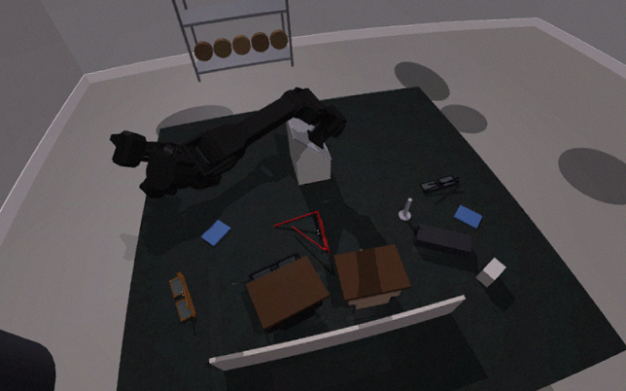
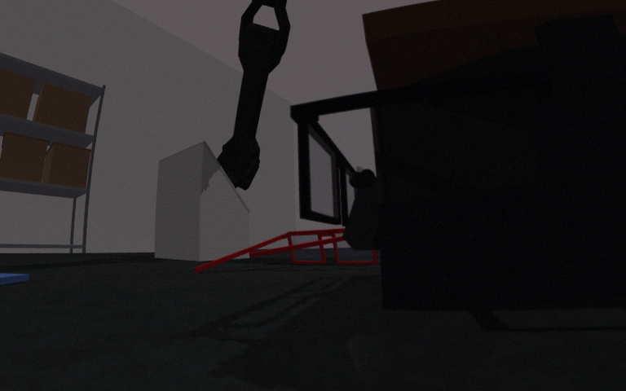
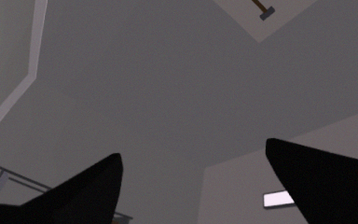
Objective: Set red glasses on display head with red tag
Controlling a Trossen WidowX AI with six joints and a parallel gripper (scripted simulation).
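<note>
Right now the grey stand is 1 cm behind my gripper tip, 69 cm to the left of it and 40 cm below it. Also, from my gripper tip: display head (21 cm ahead, 29 cm to the left, 37 cm below); then dark box (10 cm ahead, 77 cm to the left, 40 cm below); then long white bar (34 cm ahead, 42 cm to the left, 37 cm below).
</note>
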